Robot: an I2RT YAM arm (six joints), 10 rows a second.
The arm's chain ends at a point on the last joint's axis. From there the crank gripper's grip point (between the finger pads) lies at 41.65 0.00 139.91 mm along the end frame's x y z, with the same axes.
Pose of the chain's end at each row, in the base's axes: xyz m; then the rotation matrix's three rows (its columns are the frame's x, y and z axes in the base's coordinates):
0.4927, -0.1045, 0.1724; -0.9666, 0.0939, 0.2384; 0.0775, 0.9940, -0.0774; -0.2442, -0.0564, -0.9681
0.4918, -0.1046, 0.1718; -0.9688, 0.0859, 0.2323; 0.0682, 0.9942, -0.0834; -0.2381, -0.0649, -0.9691
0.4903, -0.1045, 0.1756; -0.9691, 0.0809, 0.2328; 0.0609, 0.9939, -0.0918; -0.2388, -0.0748, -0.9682
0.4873, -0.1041, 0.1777; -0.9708, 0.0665, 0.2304; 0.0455, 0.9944, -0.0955; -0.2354, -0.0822, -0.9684
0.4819, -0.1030, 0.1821; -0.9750, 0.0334, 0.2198; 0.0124, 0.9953, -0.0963; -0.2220, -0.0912, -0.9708
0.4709, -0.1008, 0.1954; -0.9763, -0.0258, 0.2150; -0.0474, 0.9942, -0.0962; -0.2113, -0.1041, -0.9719
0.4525, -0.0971, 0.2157; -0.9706, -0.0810, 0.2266; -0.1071, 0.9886, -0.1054; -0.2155, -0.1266, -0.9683
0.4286, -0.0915, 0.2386; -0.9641, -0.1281, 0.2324; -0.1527, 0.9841, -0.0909; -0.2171, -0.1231, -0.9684
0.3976, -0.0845, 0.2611; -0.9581, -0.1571, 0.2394; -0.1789, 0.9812, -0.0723; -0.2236, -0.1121, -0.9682
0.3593, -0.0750, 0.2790; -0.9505, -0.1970, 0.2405; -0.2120, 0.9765, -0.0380; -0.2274, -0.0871, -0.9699
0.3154, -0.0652, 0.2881; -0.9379, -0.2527, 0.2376; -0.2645, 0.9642, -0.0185; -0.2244, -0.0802, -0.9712
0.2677, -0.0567, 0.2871; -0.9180, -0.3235, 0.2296; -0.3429, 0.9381, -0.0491; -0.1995, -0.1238, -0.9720
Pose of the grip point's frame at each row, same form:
0.4858, -0.1121, 0.0268; -0.9666, 0.0939, 0.2384; 0.0775, 0.9940, -0.0774; -0.2442, -0.0564, -0.9681
0.4840, -0.1134, 0.0263; -0.9688, 0.0859, 0.2323; 0.0682, 0.9942, -0.0834; -0.2381, -0.0649, -0.9691
0.4825, -0.1148, 0.0302; -0.9691, 0.0809, 0.2328; 0.0609, 0.9939, -0.0918; -0.2388, -0.0748, -0.9682
0.4791, -0.1156, 0.0324; -0.9708, 0.0665, 0.2304; 0.0455, 0.9944, -0.0955; -0.2354, -0.0822, -0.9684
0.4720, -0.1160, 0.0370; -0.9750, 0.0334, 0.2198; 0.0124, 0.9953, -0.0963; -0.2220, -0.0912, -0.9708
0.4603, -0.1162, 0.0506; -0.9763, -0.0258, 0.2150; -0.0474, 0.9942, -0.0962; -0.2113, -0.1041, -0.9719
0.4438, -0.1163, 0.0712; -0.9706, -0.0810, 0.2266; -0.1071, 0.9886, -0.1054; -0.2155, -0.1266, -0.9683
0.4210, -0.1106, 0.0941; -0.9641, -0.1281, 0.2324; -0.1527, 0.9841, -0.0909; -0.2171, -0.1231, -0.9684
0.3912, -0.1021, 0.1163; -0.9581, -0.1571, 0.2394; -0.1789, 0.9812, -0.0723; -0.2236, -0.1121, -0.9682
0.3534, -0.0891, 0.1338; -0.9505, -0.1970, 0.2405; -0.2120, 0.9765, -0.0380; -0.2274, -0.0871, -0.9699
0.3096, -0.0788, 0.1429; -0.9379, -0.2527, 0.2376; -0.2645, 0.9642, -0.0185; -0.2244, -0.0802, -0.9712
0.2616, -0.0779, 0.1428; -0.9180, -0.3235, 0.2296; -0.3429, 0.9381, -0.0491; -0.1995, -0.1238, -0.9720

